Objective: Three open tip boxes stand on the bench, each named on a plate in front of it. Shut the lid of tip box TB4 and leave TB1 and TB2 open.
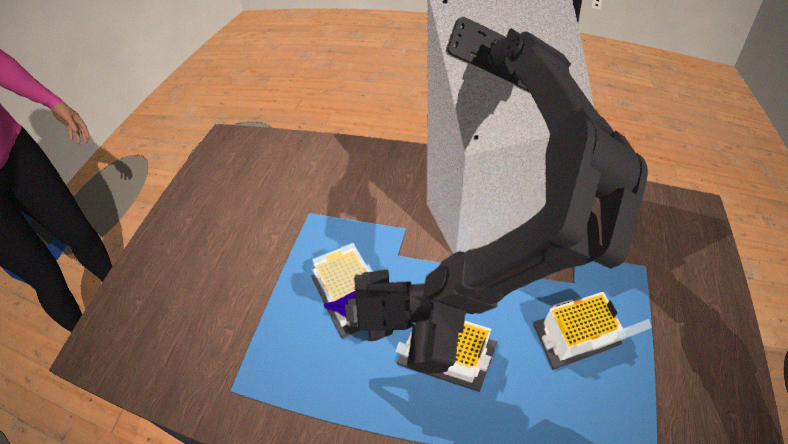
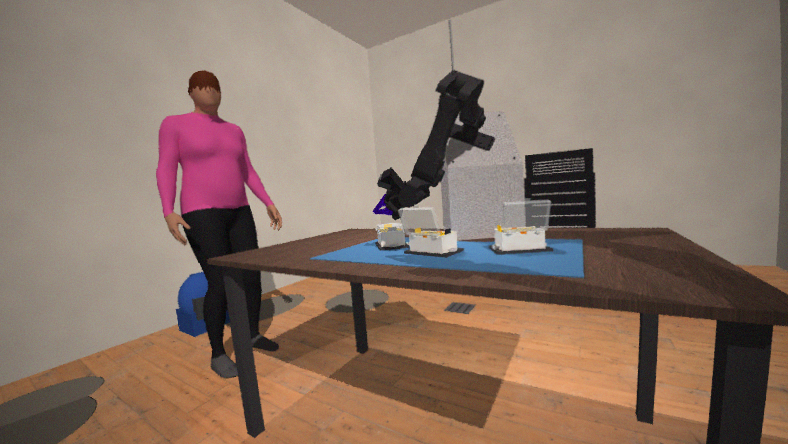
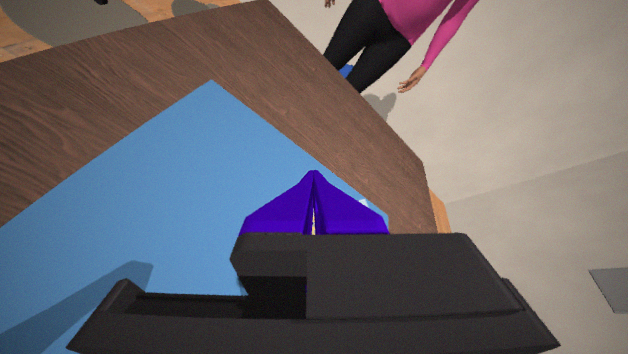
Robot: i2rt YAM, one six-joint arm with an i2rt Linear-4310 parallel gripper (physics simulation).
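Pixels of known places: gripper, fingertip midpoint: (image 1: pixel 325 305) (image 2: pixel 374 212) (image 3: pixel 313 177); arm's base at its link origin: (image 1: pixel 503 58) (image 2: pixel 468 136).
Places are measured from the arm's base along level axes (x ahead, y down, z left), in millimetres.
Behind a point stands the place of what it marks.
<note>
The left tip box, TB4 (image 1: pixel 337 274) {x 327, y 317, z -162 mm} (image 2: pixel 390 236) {x 360, y 352, z -105 mm}, has its clear lid down over the pale-looking yellow tip rack; no raised lid shows on it. Its name plate is hidden. The middle tip box (image 1: pixel 473 346) (image 2: pixel 433 243) {x 382, y 358, z 107 mm} is open, its lid (image 2: pixel 419 219) {x 421, y 282, z 93 mm} standing up. The right tip box (image 1: pixel 584 321) (image 2: pixel 520 241) {x 239, y 363, z 307 mm} is open too, its clear lid (image 1: pixel 635 329) {x 243, y 251, z 360 mm} (image 2: pixel 526 213) {x 261, y 281, z 337 mm} raised. Which of these is TB1 or TB2 I cannot read. My gripper (image 1: pixel 326 305) {x 417, y 261, z -116 mm} (image 2: pixel 374 212) {x 417, y 261, z -116 mm} (image 3: pixel 313 177) {x 417, y 261, z -116 mm} is shut and empty, with purple fingers. It hangs over the front part of TB4, apparently a little above it.
The boxes stand on a blue mat (image 1: pixel 286 352) {x 485, y 395, z -188 mm} (image 2: pixel 562 261) {x 295, y 394, z 437 mm} (image 3: pixel 165 165) {x 523, y 394, z -96 mm} on the brown bench (image 1: pixel 181 231) {x 372, y 397, z -615 mm} (image 2: pixel 634 259) {x 193, y 397, z 568 mm} (image 3: pixel 125 75) {x 642, y 397, z -138 mm}. My forearm passes over the middle box. A speckled grey pedestal (image 1: pixel 496 193) {x 84, y 234, z 40 mm} (image 2: pixel 482 193) {x 44, y 227, z 76 mm} stands behind. A person (image 2: pixel 206 159) (image 3: pixel 380 30) stands beyond the bench's left side.
</note>
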